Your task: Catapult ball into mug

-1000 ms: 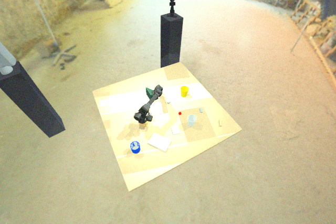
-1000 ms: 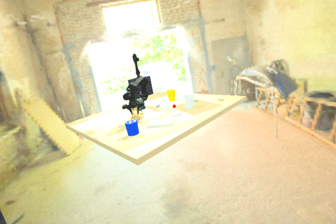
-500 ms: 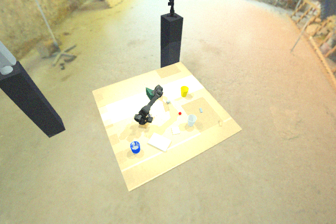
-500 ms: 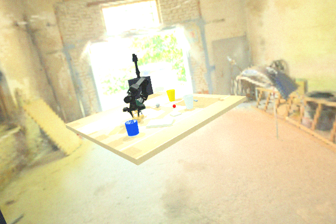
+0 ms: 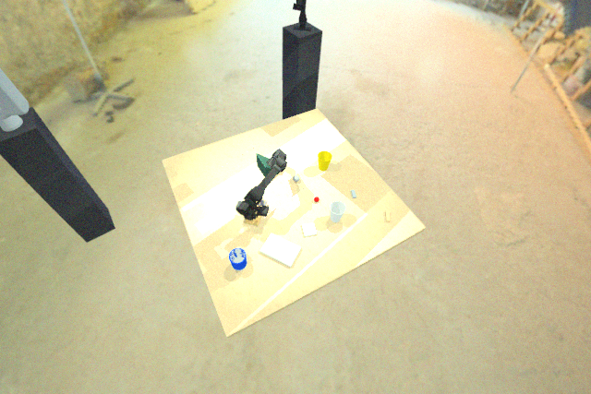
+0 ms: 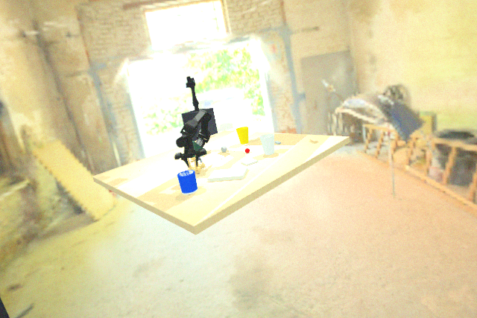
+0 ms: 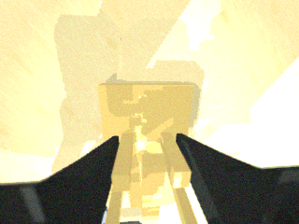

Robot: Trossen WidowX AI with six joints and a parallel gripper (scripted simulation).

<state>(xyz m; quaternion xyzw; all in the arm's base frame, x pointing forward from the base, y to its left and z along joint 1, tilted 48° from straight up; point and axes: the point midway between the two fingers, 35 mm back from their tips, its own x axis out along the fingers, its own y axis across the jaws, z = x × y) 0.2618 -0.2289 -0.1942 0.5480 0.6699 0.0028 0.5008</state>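
My gripper tip is now 40 cm to the right of the red ball, 11 cm short of it and 2 cm above it. Also, from my gripper tip: wooden catapult 6 cm to the left, 4 cm behind, 2 cm above; then white slab 27 cm ahead, 3 cm below, 2 cm to the left; then blue mug 21 cm to the right, 20 cm ahead, 1 cm below.
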